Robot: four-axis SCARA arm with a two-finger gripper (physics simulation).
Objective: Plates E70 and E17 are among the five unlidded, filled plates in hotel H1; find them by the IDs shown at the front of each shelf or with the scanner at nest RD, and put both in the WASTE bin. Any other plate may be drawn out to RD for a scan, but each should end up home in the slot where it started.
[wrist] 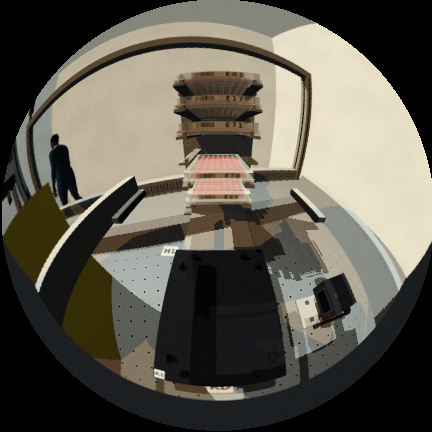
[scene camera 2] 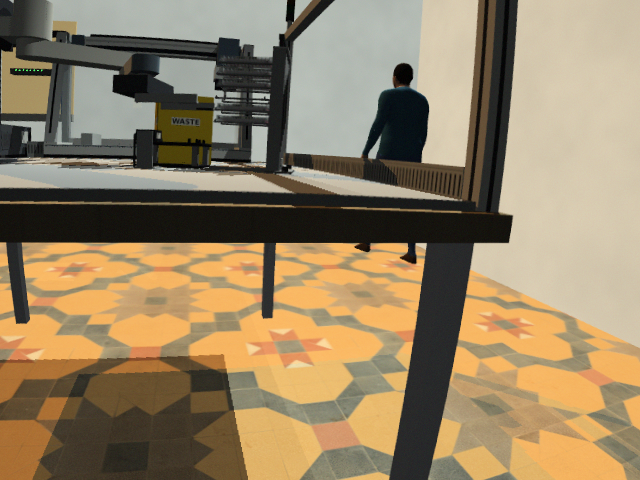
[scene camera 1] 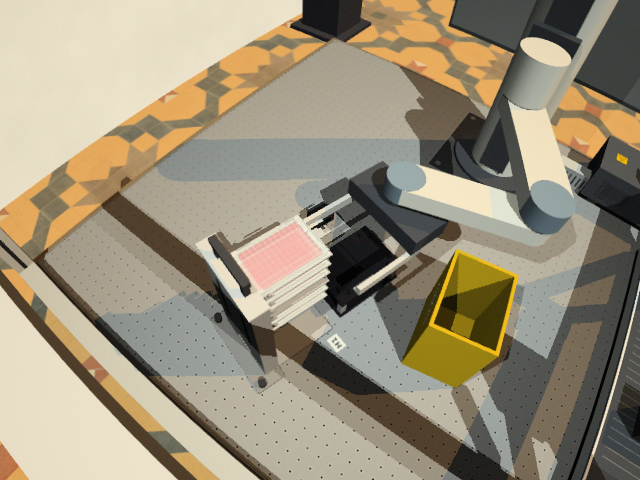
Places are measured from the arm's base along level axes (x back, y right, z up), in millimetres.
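Where they show: gripper, fingertip midpoint: (wrist: 217,180) (scene camera 2: 206,103); arm's base, link origin: (scene camera 1: 494,162).
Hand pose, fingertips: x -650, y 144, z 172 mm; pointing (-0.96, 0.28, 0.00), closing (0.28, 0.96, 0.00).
Each offset is from my fingertips to the top centre of the thing. "*": to the spot under its first point.
Hotel H1 (scene camera 1: 258,305) (scene camera 2: 277,103) holds five plates. In the wrist view the front IDs read E01 @[dx -94, dy +28, dz +109 mm] (wrist: 235,74) at the top, then plate E17 @[dx -94, dy +28, dz +81 mm] (wrist: 215,99), then E71 @[* dx -30, dy +26, dz +47 mm] (wrist: 233,125). Below a gap sits a pink-filled plate @[dx -94, dy +28, dz -4 mm] (wrist: 220,164) whose blurred label looks like E70; the lowest plate @[dx -94, dy +28, dz -32 mm] (wrist: 219,187) has no readable ID. My gripper (scene camera 1: 331,254) (scene camera 2: 205,102) (wrist: 217,180) is open and empty, its fingers spread wide above nest RD @[dx +75, dy -21, dz -89 mm] (scene camera 1: 361,255) (wrist: 240,330) and pointing towards the hotel, near the lower plates' height. The yellow WASTE bin @[dx +63, dy -254, dz +41 mm] (scene camera 1: 444,356) (scene camera 2: 185,139) (wrist: 92,310) stands beside the nest.
A small dark scanner @[dx +126, dy +105, dz -75 mm] (wrist: 332,297) stands at the nest's right in the wrist view. The H1 tag @[dx -68, dy -82, dz -159 mm] (scene camera 1: 336,342) (wrist: 169,251) lies on the table near the hotel. A person (scene camera 2: 403,113) (wrist: 62,167) stands beyond the table.
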